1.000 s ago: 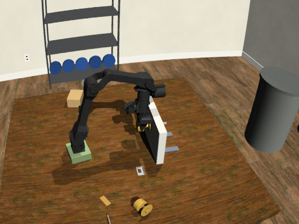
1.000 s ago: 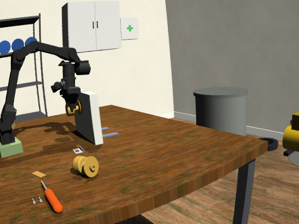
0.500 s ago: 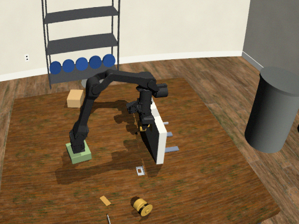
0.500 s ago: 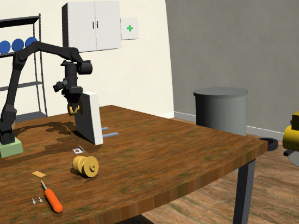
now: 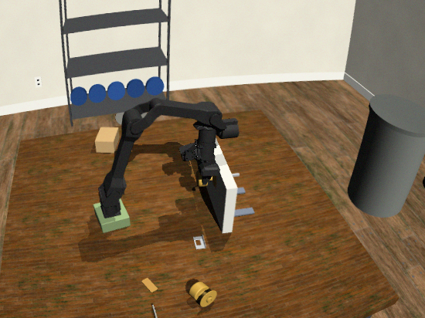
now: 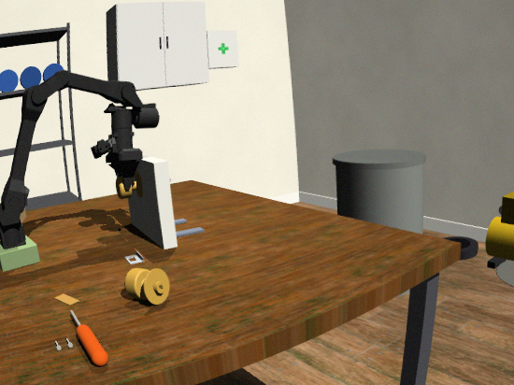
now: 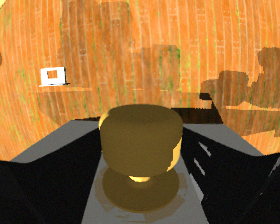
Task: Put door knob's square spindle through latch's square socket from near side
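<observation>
My hand is 6 cm short of the door panel, 4 cm above it and 1 cm to the left of it. Round my hand: orange screwdriver: 46 cm to the right, 34 cm behind, 15 cm below; then tan plate: 31 cm behind, 29 cm to the right, 16 cm below; then cardboard box: 53 cm to the left, 24 cm behind, 13 cm below.
</observation>
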